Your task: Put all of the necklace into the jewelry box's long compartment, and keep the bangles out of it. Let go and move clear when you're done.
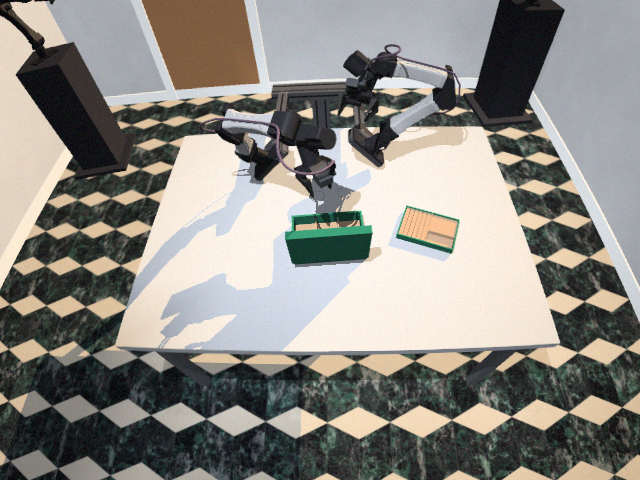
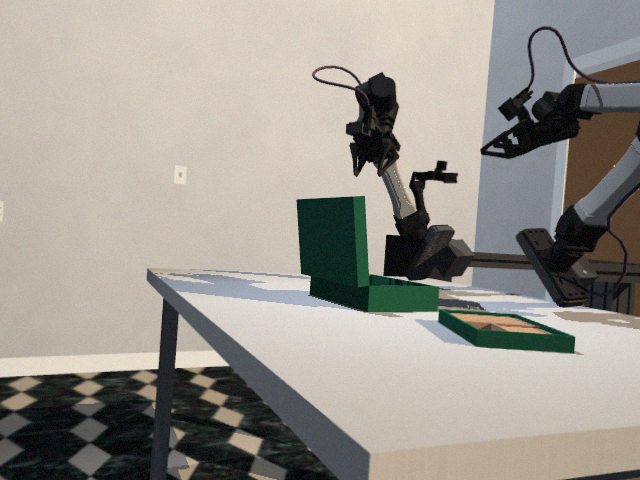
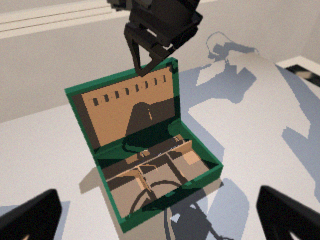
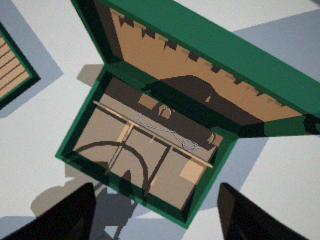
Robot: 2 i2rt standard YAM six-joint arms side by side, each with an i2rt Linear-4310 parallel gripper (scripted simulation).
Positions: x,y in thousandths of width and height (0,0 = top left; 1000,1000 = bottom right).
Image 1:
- my left gripper: 549,247
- green jewelry box: 510,495
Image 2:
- my left gripper: 760,309
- my right gripper: 573,366
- green jewelry box: 521,516
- shallow green tray: 757,686
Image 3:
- my left gripper: 495,823
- my right gripper: 467,277
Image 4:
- my right gripper: 489,802
